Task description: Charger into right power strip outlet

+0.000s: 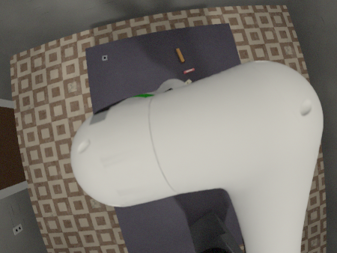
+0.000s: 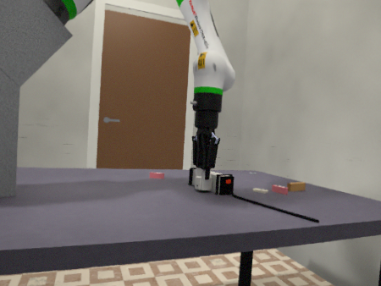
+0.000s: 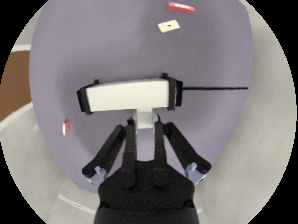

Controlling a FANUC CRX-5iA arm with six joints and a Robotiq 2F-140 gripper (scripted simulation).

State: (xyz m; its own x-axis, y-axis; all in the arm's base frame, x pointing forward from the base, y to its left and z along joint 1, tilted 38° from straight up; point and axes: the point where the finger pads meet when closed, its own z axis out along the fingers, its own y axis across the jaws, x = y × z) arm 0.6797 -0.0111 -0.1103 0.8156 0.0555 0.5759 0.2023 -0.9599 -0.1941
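Right now my hand is 1 cm short of the charger and 1 cm above it. From my hand the other things lie so: power strip: 5 cm to the left, 5 cm ahead, 1 cm below; then red switch: 7 cm ahead, 5 cm to the right.
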